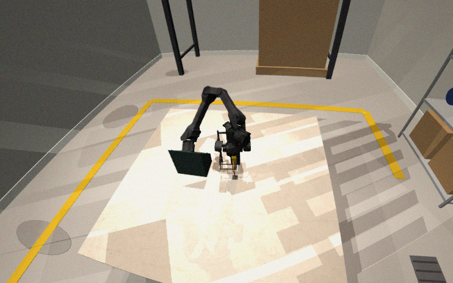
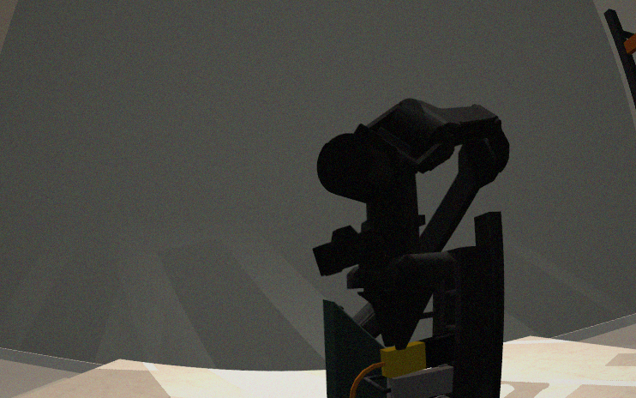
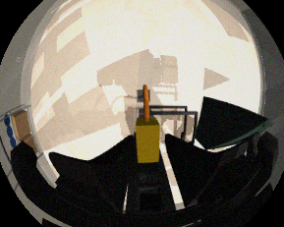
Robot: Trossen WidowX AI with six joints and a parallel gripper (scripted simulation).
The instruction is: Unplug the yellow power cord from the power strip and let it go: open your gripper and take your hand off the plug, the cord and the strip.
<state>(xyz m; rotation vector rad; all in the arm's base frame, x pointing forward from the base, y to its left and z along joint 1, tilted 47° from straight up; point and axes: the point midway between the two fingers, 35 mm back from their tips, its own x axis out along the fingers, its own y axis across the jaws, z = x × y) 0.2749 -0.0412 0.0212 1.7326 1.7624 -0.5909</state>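
The yellow plug is 1 cm behind my gripper tip, 3 cm to the left of it and 1 cm below it.
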